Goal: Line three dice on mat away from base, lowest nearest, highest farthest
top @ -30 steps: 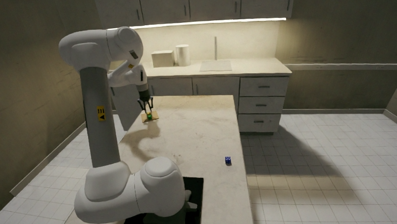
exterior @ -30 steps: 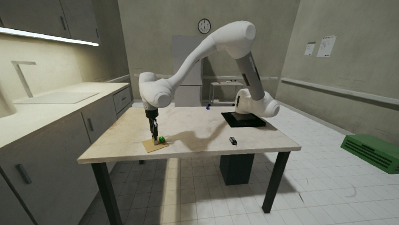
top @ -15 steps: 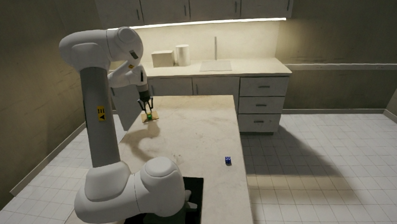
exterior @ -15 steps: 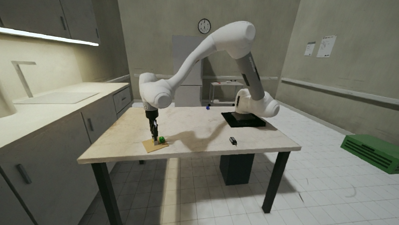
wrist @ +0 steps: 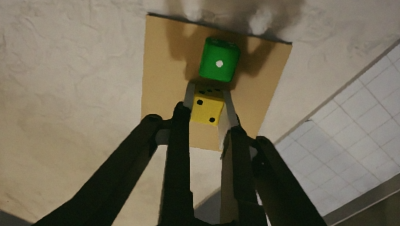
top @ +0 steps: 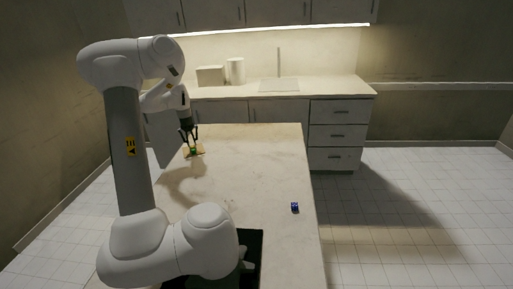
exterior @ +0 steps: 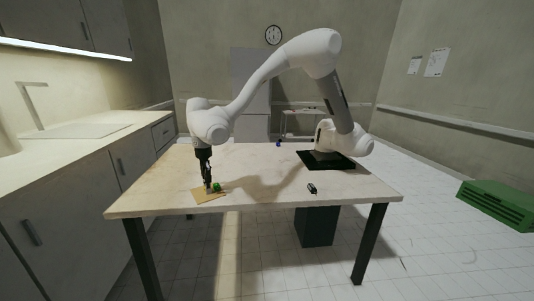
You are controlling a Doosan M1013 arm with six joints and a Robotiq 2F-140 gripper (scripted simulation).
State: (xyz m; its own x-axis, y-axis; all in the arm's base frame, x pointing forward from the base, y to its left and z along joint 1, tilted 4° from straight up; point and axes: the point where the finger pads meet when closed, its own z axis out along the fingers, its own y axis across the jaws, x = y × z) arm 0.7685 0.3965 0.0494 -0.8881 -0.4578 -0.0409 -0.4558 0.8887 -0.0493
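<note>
Right now my hand is 2 cm above the yellow die. Round my hand: tan mat 4 cm below; then green die 4 cm behind, 2 cm to the right, 2 cm below; then blue die 46 cm behind, 66 cm to the right, 2 cm below.
</note>
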